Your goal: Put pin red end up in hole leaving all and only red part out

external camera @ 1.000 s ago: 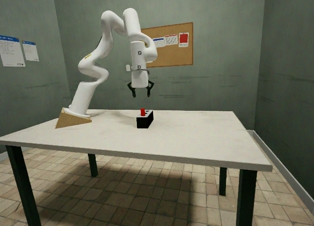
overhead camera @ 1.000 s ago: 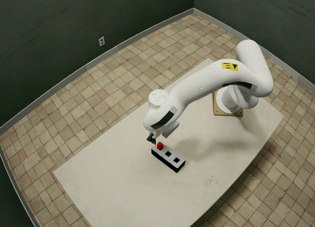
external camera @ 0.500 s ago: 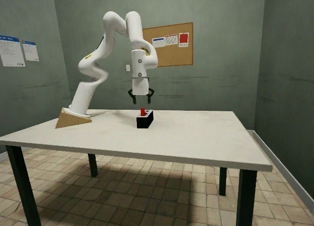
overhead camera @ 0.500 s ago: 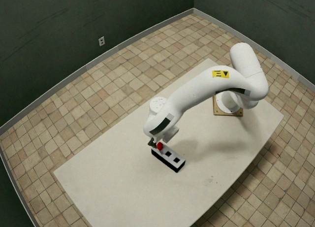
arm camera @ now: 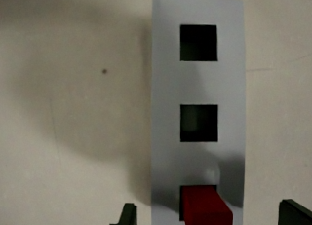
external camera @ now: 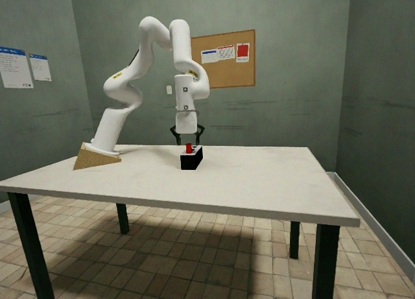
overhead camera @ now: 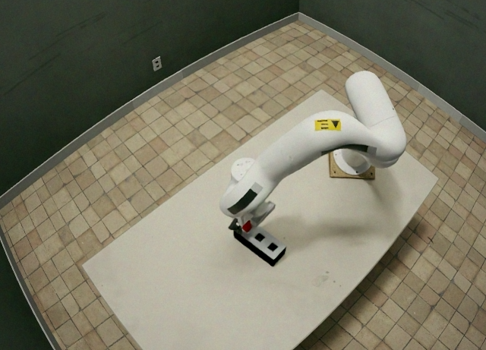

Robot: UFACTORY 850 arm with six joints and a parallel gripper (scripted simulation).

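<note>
Now: hand 3 cm above the pin. Also, from my hand: black block: 6 cm to the left, 8 cm below.
</note>
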